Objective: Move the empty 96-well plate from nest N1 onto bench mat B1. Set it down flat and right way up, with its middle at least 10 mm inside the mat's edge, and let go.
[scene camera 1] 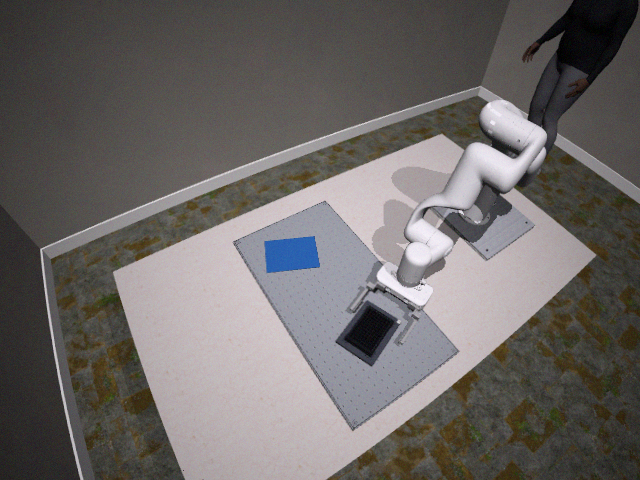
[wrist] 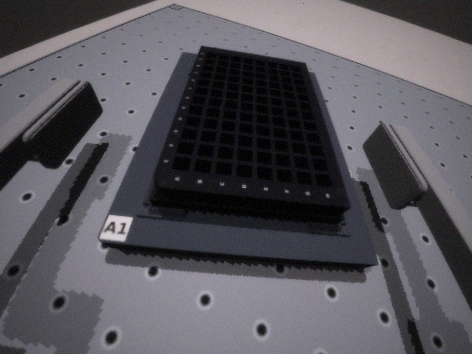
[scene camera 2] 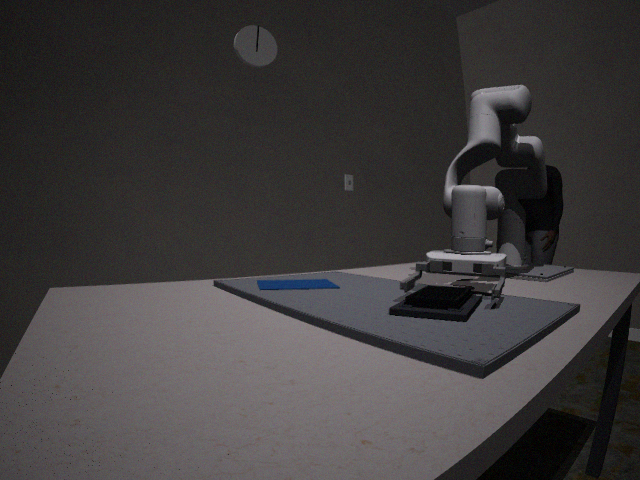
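Where they show: hand at its tool point: (scene camera 1: 379, 321) (wrist: 236, 142) (scene camera 2: 451, 288); arm's base at its link origin: (scene camera 1: 473, 213) (scene camera 2: 509, 267).
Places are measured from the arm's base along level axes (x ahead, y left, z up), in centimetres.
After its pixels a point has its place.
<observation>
The black 96-well plate (scene camera 1: 373, 327) {z 1.9, x 61.0, y 18.1 cm} (scene camera 2: 439, 296) {z 1.9, x 65.1, y 20.1 cm} (wrist: 250, 120) {z 1.4, x 61.1, y 17.8 cm} sits flat and right way up in the dark nest N1 (scene camera 1: 343, 341) {z 0.6, x 70.1, y 16.9 cm} (scene camera 2: 428, 312) {z 0.3, x 69.4, y 21.4 cm} (wrist: 240, 246) {z 0.5, x 54.8, y 15.3 cm}, whose A1 label faces the wrist camera. My gripper (scene camera 1: 377, 326) {z 2.1, x 58.5, y 17.5 cm} (scene camera 2: 448, 295) {z 2.1, x 58.5, y 17.5 cm} (wrist: 232, 145) {z 2.1, x 58.5, y 17.5 cm} is open and empty. Its fingers stand low, one on each side of the plate, with a gap between each finger pad and the plate. The blue bench mat B1 (scene camera 1: 292, 254) {z -0.4, x 68.0, y -17.1 cm} (scene camera 2: 297, 284) {z -0.5, x 68.3, y -16.6 cm} lies flat away from the nest, with no plate on it.
The grey perforated board (scene camera 1: 310, 304) {z -0.7, x 71.9, y 1.7 cm} (scene camera 2: 372, 325) {z -0.7, x 77.8, y 18.7 cm} (wrist: 175, 320) {z -0.7, x 51.4, y 16.3 cm} bears the nest and the mat. It lies on a pale table (scene camera 1: 180, 330) {z -1.9, x 109.2, y -9.8 cm} (scene camera 2: 206, 372) {z -1.9, x 101.2, y 20.6 cm}. The arm's base plate (scene camera 1: 496, 242) {z -0.3, x 2.4, y 14.4 cm} is at the table's far right. A person (scene camera 1: 584, 46) stands behind the arm.
</observation>
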